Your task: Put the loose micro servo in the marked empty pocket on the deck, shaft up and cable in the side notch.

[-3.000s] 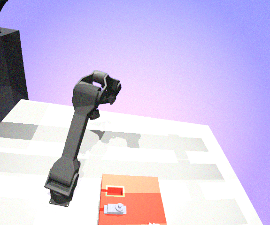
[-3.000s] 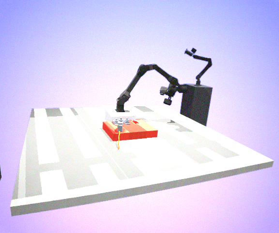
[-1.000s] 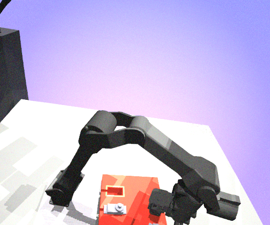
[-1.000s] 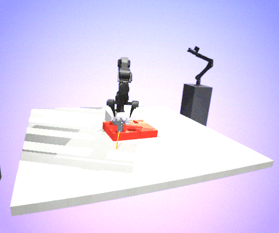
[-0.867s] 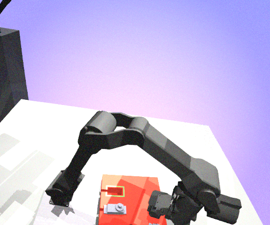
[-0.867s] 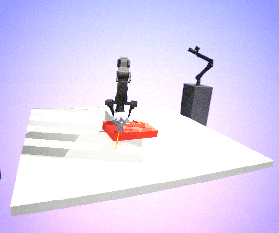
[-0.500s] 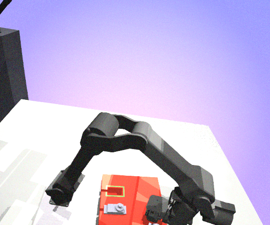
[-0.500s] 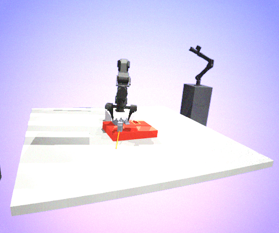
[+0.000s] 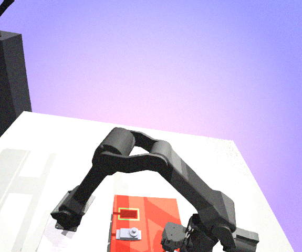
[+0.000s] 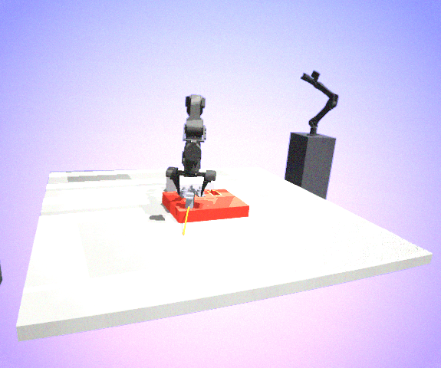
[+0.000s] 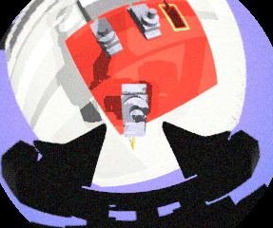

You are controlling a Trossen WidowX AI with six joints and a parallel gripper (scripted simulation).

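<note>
Right now the red deck is 90 mm to the left of my gripper tip, 70 mm below it and 50 mm behind it.
</note>
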